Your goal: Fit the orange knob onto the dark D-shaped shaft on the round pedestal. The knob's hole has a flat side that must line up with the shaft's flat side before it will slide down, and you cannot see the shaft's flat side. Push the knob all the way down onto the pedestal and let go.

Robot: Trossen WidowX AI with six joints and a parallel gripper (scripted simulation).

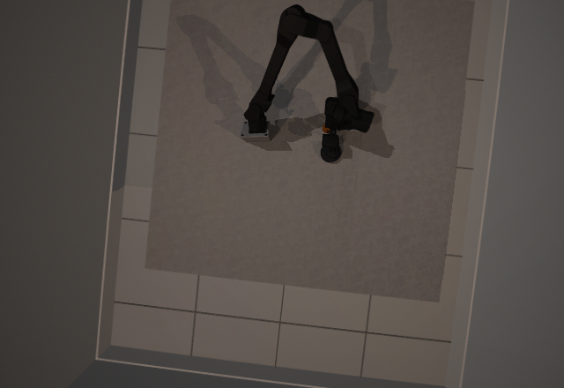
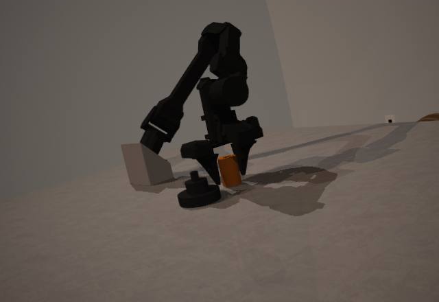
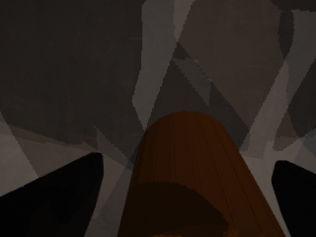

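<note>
The dark round pedestal lies 100 mm to the right of my gripper tip, 20 mm above it and 10 mm ahead of it. From my gripper tip the other things lie so: orange knob: 20 mm above.
</note>
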